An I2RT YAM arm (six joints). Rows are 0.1 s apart.
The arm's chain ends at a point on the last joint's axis. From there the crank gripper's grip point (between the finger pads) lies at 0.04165 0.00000 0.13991 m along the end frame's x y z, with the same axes.
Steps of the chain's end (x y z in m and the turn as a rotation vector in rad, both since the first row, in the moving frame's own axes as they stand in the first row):
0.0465 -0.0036 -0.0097 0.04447 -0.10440 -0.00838
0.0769 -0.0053 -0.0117 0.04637 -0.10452 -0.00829
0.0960 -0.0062 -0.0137 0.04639 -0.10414 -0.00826
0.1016 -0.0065 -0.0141 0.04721 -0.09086 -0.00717
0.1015 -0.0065 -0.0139 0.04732 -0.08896 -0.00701
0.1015 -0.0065 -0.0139 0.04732 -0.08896 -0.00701
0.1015 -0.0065 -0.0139 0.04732 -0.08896 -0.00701
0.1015 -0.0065 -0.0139 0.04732 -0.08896 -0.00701
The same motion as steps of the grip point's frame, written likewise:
0.0317 -0.0102 -0.0063 0.04447 -0.10440 -0.00838
0.0621 -0.0122 -0.0083 0.04637 -0.10452 -0.00829
0.0812 -0.0131 -0.0103 0.04639 -0.10414 -0.00826
0.0887 -0.0134 -0.0111 0.04721 -0.09086 -0.00717
0.0889 -0.0134 -0.0109 0.04732 -0.08896 -0.00701
0.0889 -0.0134 -0.0109 0.04732 -0.08896 -0.00701
0.0889 -0.0134 -0.0109 0.04732 -0.08896 -0.00701
0.0889 -0.0134 -0.0109 0.04732 -0.08896 -0.00701

